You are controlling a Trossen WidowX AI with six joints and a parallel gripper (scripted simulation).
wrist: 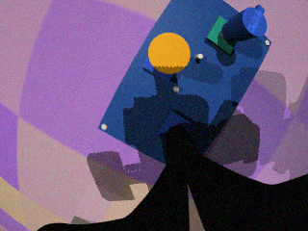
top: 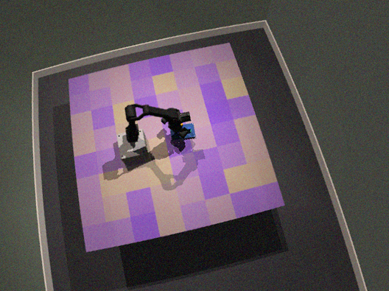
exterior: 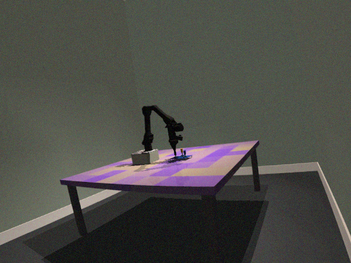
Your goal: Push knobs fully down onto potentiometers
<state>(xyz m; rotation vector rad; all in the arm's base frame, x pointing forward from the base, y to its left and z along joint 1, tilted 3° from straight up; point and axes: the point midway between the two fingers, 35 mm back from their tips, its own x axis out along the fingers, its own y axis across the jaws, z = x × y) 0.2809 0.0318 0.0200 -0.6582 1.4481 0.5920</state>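
Right now the black knob is 20 mm below my gripper tip.
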